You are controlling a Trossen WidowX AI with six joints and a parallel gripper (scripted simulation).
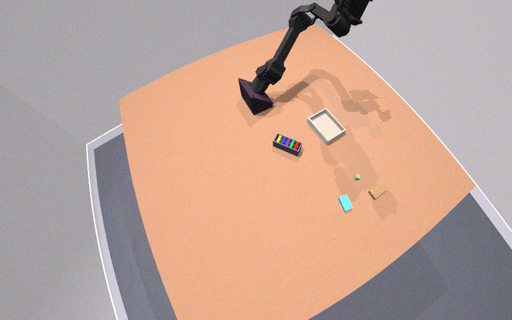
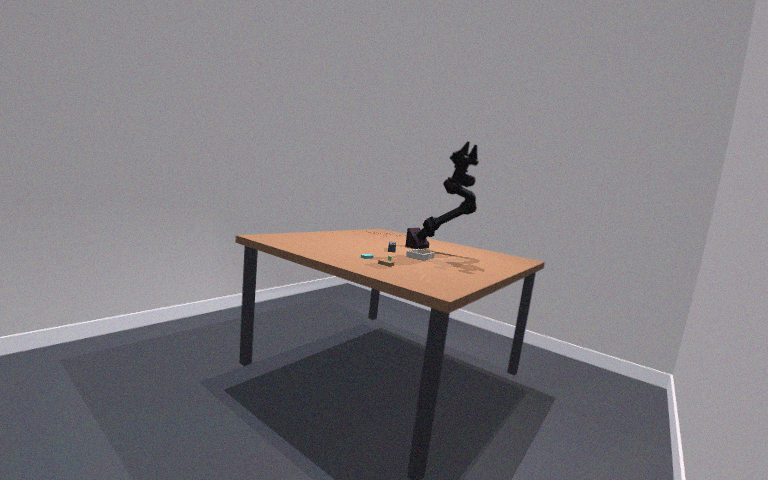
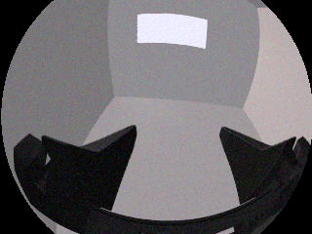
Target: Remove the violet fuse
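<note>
My gripper tip is 110 mm short of the violet fuse, 340 mm to the left of it and 590 mm above it. Also, from my gripper tip: white tray: 110 mm ahead, 150 mm to the right, 620 mm below; small green cube: 360 mm ahead, 180 mm to the right, 610 mm below; tan block: 440 mm ahead, 130 mm to the right, 610 mm below.
</note>
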